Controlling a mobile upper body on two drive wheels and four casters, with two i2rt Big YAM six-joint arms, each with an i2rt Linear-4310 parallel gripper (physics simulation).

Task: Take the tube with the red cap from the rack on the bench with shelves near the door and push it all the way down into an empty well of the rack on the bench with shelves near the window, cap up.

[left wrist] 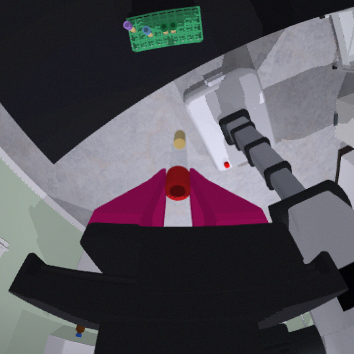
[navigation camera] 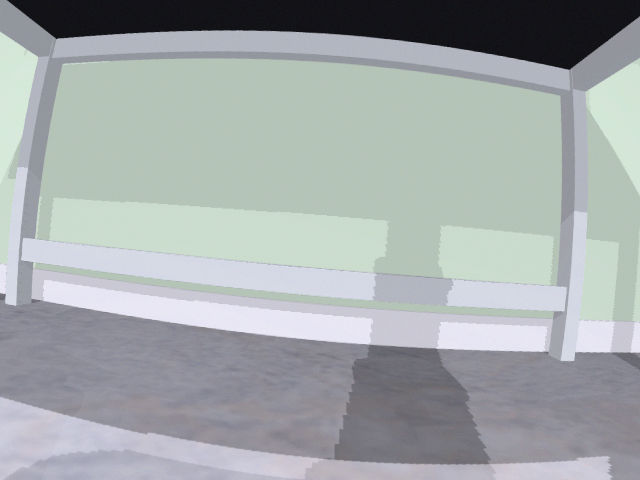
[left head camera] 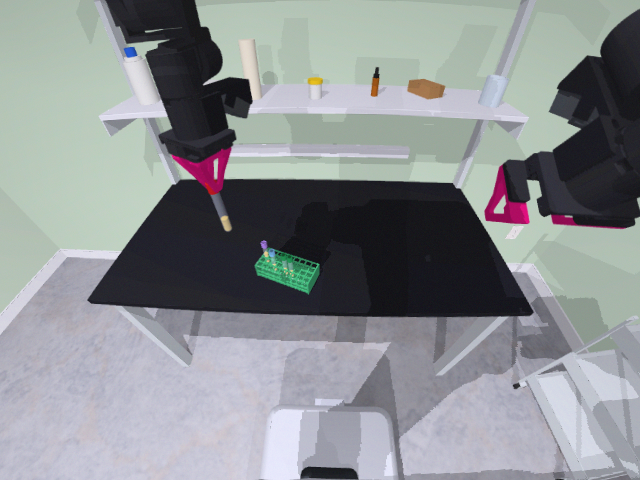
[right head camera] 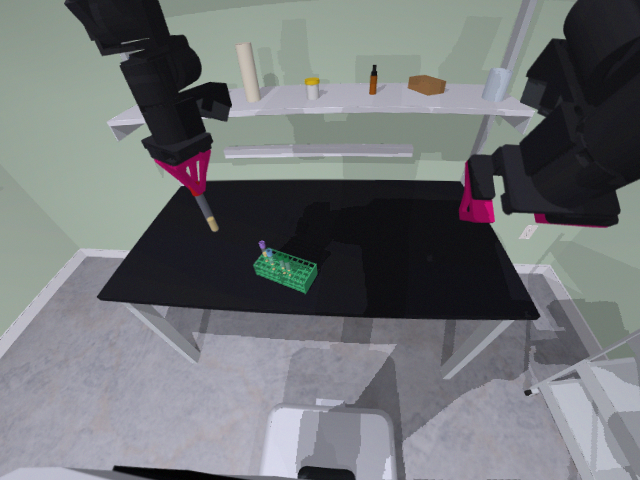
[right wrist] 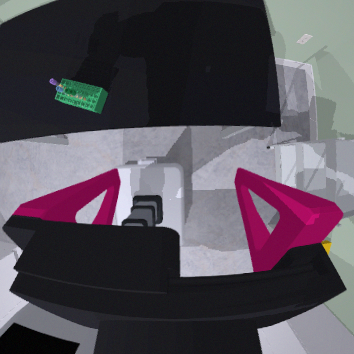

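Note:
My left gripper is shut on the red-capped tube, gripping it at the red cap. The tube hangs cap up and tilted, its tan lower end away from the fingers, above the left part of the black bench top. A green rack stands on the bench, to the right of the tube in the head views. It holds a purple-capped tube, a blue-capped tube and others near its left half. My right gripper is open and empty.
Above the bench, a shelf bears a white bottle, a beige cylinder, a yellow-lidded jar, a brown dropper bottle, a brown box and a pale blue cylinder. A cart stands at the lower right.

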